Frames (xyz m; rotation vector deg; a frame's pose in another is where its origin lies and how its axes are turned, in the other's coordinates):
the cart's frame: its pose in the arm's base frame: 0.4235 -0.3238 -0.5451 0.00 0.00 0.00
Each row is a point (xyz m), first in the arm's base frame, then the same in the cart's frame.
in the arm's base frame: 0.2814 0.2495 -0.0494
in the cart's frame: -0.1421 0.5733 0.4957
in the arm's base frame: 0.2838 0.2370 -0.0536
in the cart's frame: -0.1397 0.5608 0.4915
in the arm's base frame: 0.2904 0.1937 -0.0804
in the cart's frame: -0.1331 0.5175 0.4647
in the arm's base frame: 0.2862 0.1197 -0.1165
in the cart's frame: -0.1373 0.4435 0.4286
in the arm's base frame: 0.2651 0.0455 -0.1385
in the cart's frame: -0.1584 0.3693 0.4066
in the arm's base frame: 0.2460 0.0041 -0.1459
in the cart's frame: -0.1775 0.3279 0.3992
